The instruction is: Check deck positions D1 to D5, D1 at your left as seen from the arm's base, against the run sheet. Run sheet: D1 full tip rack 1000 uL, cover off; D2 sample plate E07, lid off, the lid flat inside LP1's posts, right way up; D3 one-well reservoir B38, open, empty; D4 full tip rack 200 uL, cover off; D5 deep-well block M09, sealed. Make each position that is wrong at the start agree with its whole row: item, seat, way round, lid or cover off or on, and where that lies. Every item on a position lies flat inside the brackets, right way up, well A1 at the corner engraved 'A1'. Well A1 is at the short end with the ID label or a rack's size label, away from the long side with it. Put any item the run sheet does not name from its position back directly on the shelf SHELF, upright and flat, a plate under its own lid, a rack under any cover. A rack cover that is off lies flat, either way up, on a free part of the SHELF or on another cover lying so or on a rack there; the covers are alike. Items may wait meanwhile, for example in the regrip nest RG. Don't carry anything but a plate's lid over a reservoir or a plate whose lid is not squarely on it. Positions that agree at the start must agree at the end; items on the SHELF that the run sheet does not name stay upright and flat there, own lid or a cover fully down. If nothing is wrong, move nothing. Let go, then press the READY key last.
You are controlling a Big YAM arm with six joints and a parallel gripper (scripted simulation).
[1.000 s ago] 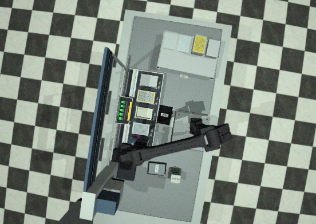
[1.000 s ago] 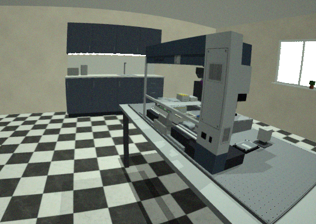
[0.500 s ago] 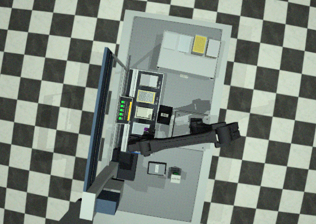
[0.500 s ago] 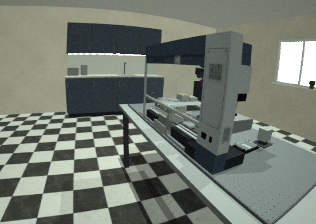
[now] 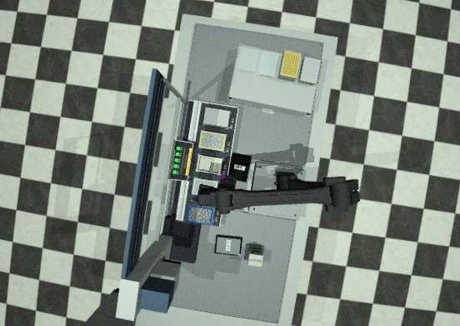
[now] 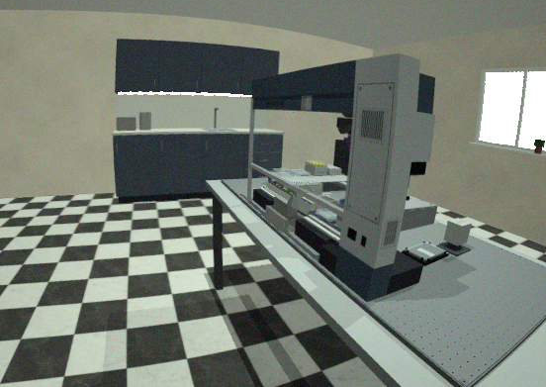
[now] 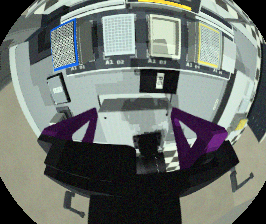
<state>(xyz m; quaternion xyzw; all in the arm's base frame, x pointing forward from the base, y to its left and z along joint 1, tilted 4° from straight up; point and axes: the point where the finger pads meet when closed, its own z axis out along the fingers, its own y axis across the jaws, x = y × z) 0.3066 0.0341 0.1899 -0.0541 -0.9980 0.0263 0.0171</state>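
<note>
Right now my hand is 130 mm short of the blue-framed tip rack, 160 mm to the right of it and 150 mm above it. The rest, counted from my hand: cream reservoir (100 mm ahead, 90 mm to the right, 210 mm below); then clear rack cover (90 mm ahead, 220 mm to the right, 150 mm below); then clear plate (120 mm ahead, 30 mm to the left, 210 mm below).
</note>
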